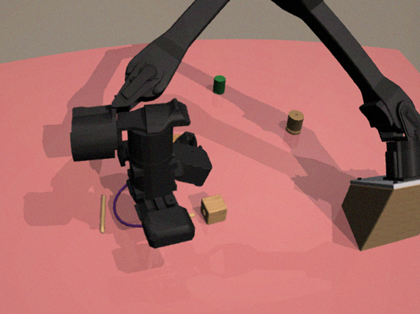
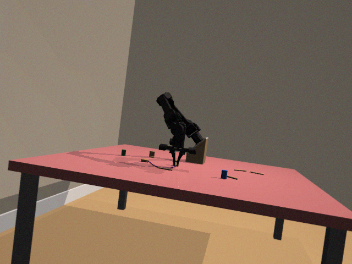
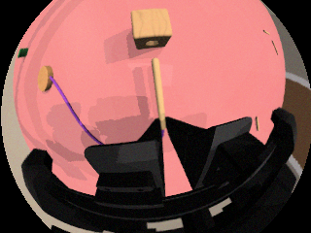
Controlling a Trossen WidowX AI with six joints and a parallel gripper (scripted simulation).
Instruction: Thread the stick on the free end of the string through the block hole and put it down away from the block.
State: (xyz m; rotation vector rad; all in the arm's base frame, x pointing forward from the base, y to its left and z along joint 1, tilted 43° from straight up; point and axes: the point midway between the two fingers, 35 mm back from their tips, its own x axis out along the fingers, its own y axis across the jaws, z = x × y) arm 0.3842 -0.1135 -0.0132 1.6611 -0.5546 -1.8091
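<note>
Now: gripper tip 10 cm past the wooden block and 2 cm to the left of it. Round my gripper tip: brown cylinder: 30 cm behind, 20 cm to the right, 1 cm above; then blue cylinder: 8 cm ahead, 25 cm to the left, 1 cm above; then round wooden button: 7 cm behind, 18 cm to the right, 1 cm below.
</note>
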